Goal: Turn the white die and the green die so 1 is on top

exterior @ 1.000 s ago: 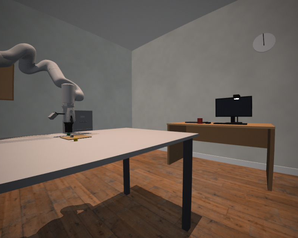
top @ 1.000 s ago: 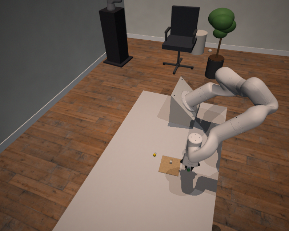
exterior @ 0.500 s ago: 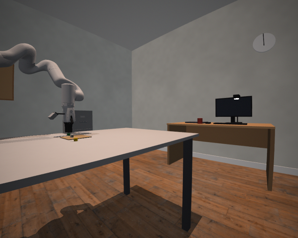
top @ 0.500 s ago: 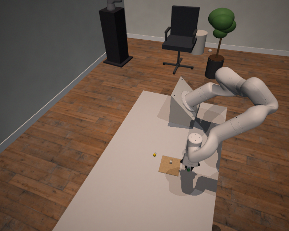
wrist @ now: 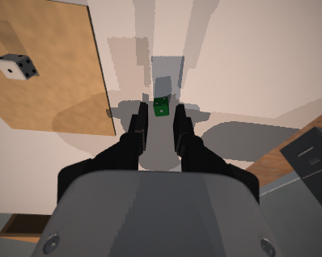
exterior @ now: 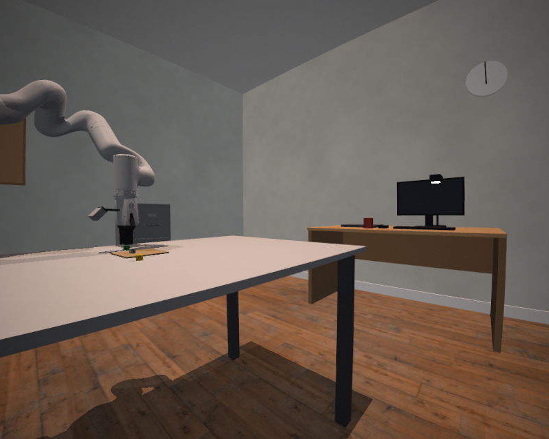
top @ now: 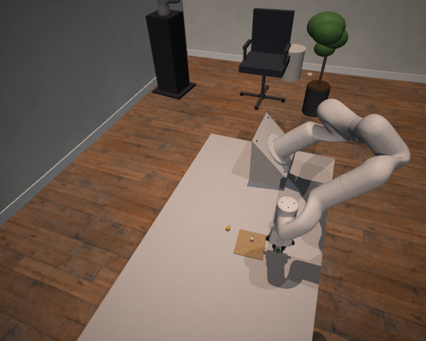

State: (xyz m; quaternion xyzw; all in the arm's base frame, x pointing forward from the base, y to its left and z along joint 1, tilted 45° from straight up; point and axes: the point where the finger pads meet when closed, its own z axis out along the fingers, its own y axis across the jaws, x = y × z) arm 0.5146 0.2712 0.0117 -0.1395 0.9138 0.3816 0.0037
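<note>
Right now the green die is 30 mm below my hand. From my hand the other things lie so: mat (20 mm ahead, 130 mm to the right, 40 mm below); then white die (130 mm to the right, 30 mm below); then yellow die (10 mm behind, 270 mm to the right, 30 mm below).
</note>
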